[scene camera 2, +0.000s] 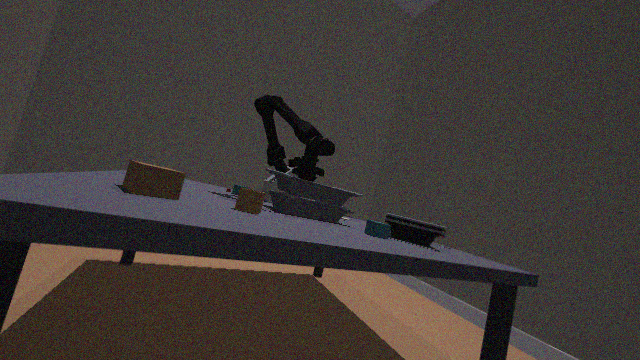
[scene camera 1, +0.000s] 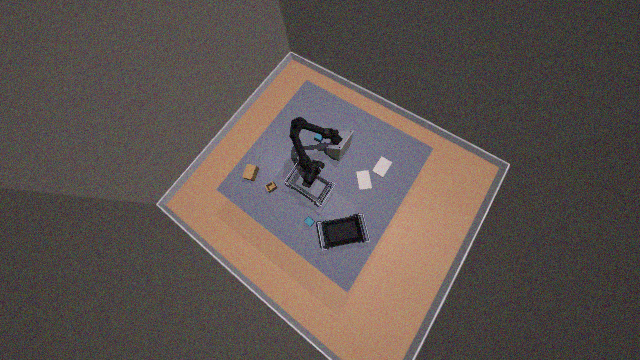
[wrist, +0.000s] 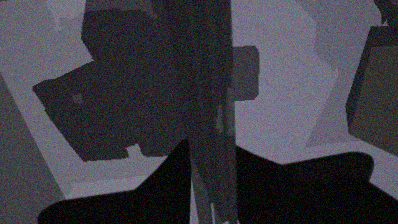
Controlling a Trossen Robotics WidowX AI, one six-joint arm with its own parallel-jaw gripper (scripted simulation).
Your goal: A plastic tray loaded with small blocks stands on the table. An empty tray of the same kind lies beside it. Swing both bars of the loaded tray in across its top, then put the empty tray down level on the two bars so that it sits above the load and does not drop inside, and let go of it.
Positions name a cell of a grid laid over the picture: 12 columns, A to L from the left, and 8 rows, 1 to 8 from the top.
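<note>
Through the wrist view I can see my gripper (wrist: G6). Scene camera 1, for its part, gives me a grey tray (scene camera 1: F5).
</note>
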